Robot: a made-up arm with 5 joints. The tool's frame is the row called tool.
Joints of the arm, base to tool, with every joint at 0 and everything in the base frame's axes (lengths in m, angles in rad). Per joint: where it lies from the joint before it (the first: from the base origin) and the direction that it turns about. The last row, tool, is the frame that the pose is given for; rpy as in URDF.
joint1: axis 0 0 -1 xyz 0.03 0.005 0.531
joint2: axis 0 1 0 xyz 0.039 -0.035 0.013
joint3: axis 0 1 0 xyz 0.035 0 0.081
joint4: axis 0 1 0 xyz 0.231 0.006 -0.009
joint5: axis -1 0 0 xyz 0.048 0.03 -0.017
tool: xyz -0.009 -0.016 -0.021 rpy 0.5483 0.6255 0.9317
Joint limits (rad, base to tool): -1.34..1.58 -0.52..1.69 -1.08..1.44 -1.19..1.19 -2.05..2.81
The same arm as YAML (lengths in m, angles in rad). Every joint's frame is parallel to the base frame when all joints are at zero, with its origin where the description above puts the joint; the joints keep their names.
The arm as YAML. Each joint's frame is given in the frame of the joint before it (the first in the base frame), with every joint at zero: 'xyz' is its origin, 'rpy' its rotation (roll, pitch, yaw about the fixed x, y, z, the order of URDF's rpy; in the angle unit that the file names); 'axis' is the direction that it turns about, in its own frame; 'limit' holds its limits. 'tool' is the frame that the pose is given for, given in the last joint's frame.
units:
  length: m
  angle: rad
joints:
  - name: joint1
    type: revolute
    origin:
      xyz: [0.03, 0.005, 0.531]
      rpy: [0.0, 0.0, 0.0]
    axis: [0.0, 0.0, -1.0]
    limit:
      lower: -1.34
      upper: 1.58
  - name: joint2
    type: revolute
    origin:
      xyz: [0.039, -0.035, 0.013]
      rpy: [0.0, 0.0, 0.0]
    axis: [0.0, 1.0, 0.0]
    limit:
      lower: -0.52
      upper: 1.69
  - name: joint3
    type: revolute
    origin:
      xyz: [0.035, 0.0, 0.081]
      rpy: [0.0, 0.0, 0.0]
    axis: [0.0, 1.0, 0.0]
    limit:
      lower: -1.08
      upper: 1.44
  - name: joint4
    type: revolute
    origin:
      xyz: [0.231, 0.006, -0.009]
      rpy: [0.0, 0.0, 0.0]
    axis: [0.0, 1.0, 0.0]
    limit:
      lower: -1.19
      upper: 1.19
  - name: joint5
    type: revolute
    origin:
      xyz: [0.048, 0.03, -0.017]
      rpy: [0.0, 0.0, 0.0]
    axis: [-1.0, 0.0, 0.0]
    limit:
      lower: -2.05
      upper: 2.81
tool:
  origin:
    xyz: [-0.009, -0.016, -0.021]
    rpy: [0.5483, 0.6255, 0.9317]

